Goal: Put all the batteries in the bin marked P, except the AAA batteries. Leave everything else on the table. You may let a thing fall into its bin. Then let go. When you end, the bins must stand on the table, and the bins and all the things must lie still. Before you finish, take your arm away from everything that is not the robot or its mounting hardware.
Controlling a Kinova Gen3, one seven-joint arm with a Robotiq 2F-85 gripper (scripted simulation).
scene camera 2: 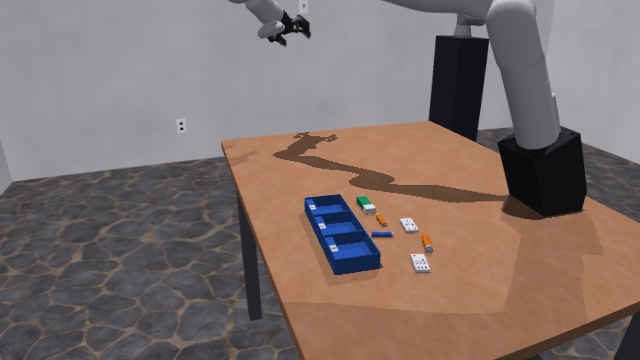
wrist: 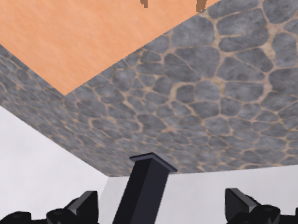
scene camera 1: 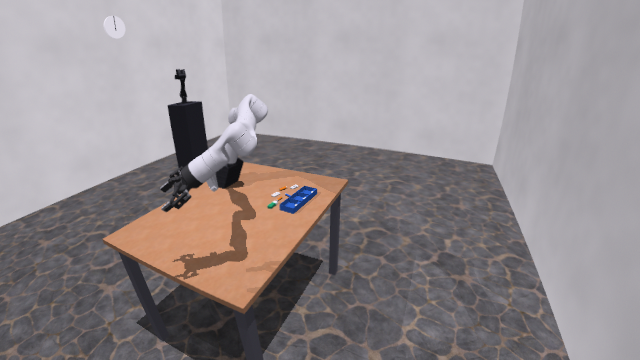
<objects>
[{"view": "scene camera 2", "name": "blue three-compartment bin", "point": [340,234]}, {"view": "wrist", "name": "my gripper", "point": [161,204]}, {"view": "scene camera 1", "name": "my gripper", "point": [162,200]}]
</objects>
